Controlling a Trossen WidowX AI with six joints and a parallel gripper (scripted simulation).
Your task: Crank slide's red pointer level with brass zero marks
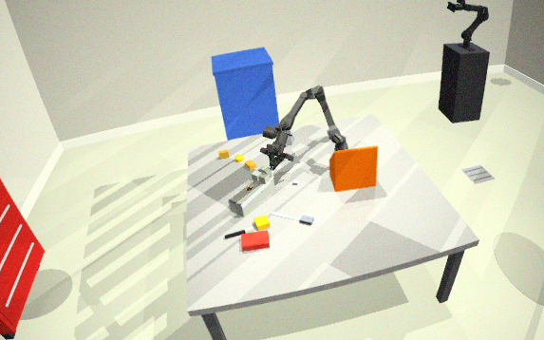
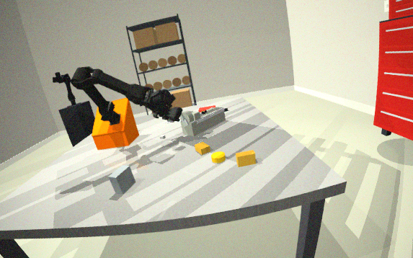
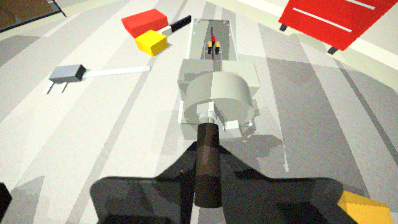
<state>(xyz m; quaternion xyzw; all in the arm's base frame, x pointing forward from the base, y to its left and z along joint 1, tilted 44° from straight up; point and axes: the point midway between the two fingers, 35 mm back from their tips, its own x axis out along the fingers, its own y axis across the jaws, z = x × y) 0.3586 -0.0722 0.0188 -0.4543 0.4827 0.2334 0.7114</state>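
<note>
Right now my gripper tip is 3 cm below the dark brown crank handle, 1 cm to the left of it and 1 cm past it. Round my gripper tip: yellow block (31 cm to the left, 8 cm below, 8 cm ahead); then grey cube (41 cm to the right, 14 cm behind, 6 cm below); then red pointer (13 cm to the left, 13 cm ahead, 1 cm below).
</note>
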